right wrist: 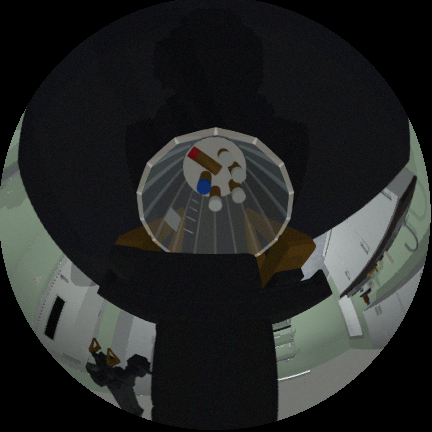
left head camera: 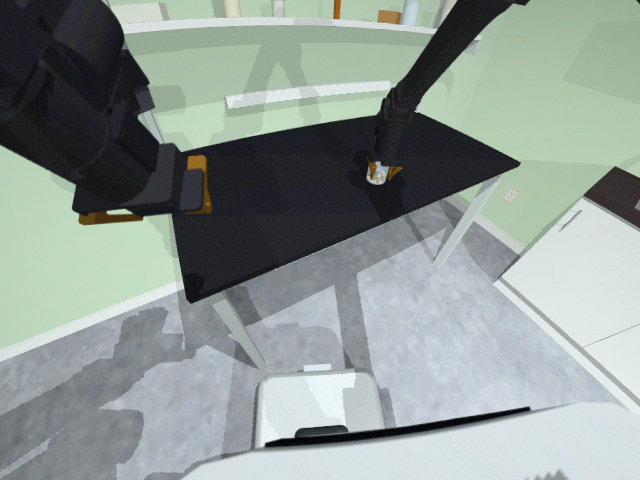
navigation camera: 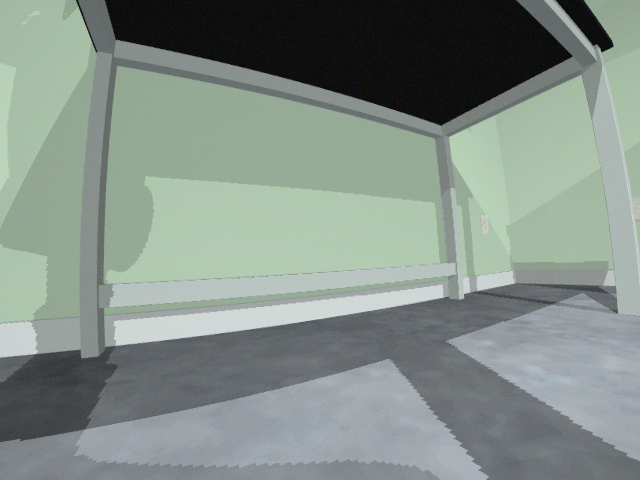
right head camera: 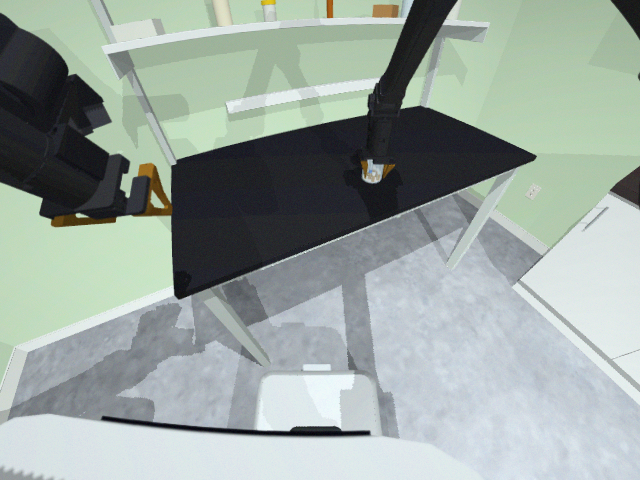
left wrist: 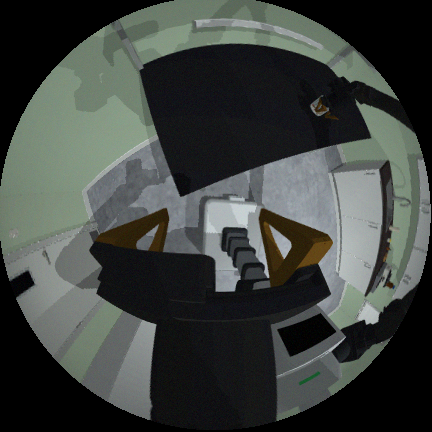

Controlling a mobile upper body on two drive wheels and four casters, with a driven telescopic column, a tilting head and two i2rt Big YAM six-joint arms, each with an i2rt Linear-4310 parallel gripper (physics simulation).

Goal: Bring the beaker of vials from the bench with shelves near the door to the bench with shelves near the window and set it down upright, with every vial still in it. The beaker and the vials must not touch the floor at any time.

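A clear beaker stands upright on the black bench. In the right wrist view, several brown vials lie or lean inside it: a red-capped vial, a blue-capped vial and several white-capped ones. My right gripper is shut on the beaker, one finger on each side of its wall. My left gripper is open and empty, off the bench's left end. I cannot tell which bench this is.
A shelf with boxes and bottles runs above the bench at the back. Bench legs stand below. A white cabinet is at the right. The white robot base is in front of the bench.
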